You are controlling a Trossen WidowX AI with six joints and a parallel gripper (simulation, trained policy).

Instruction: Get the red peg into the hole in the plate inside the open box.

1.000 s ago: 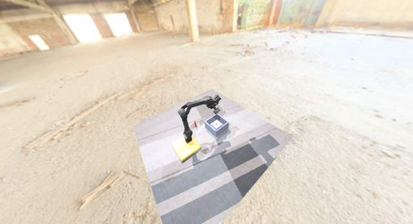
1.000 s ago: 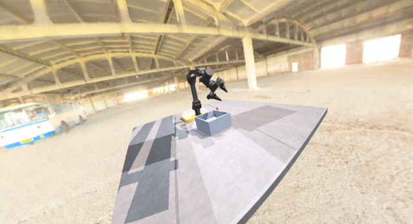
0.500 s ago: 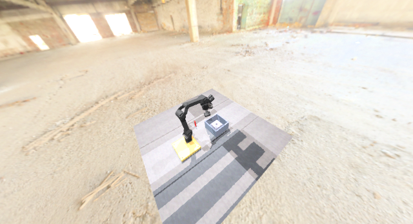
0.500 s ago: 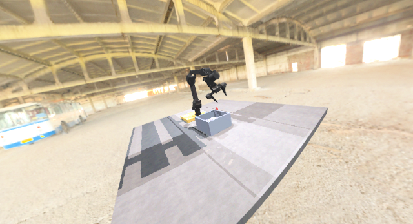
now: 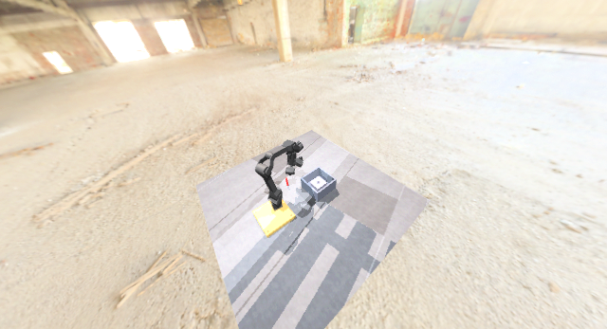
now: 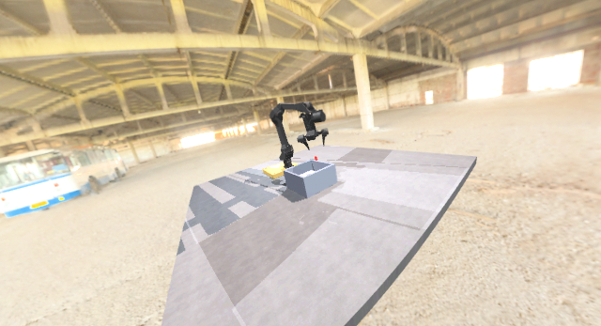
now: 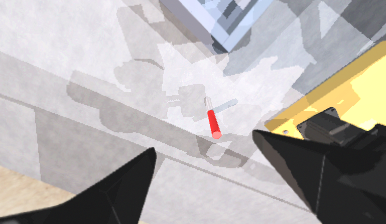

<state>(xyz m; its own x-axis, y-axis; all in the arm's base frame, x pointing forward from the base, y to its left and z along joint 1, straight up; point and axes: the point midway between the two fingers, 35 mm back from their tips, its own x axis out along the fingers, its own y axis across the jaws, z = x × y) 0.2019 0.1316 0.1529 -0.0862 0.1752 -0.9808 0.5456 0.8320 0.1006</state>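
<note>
Now: the red peg 50 mm behind my gripper tip, 10 mm to the left of it and 100 mm below it. Round my gripper tip: grey-blue box 150 mm ahead, 150 mm to the right, 120 mm below.
</note>
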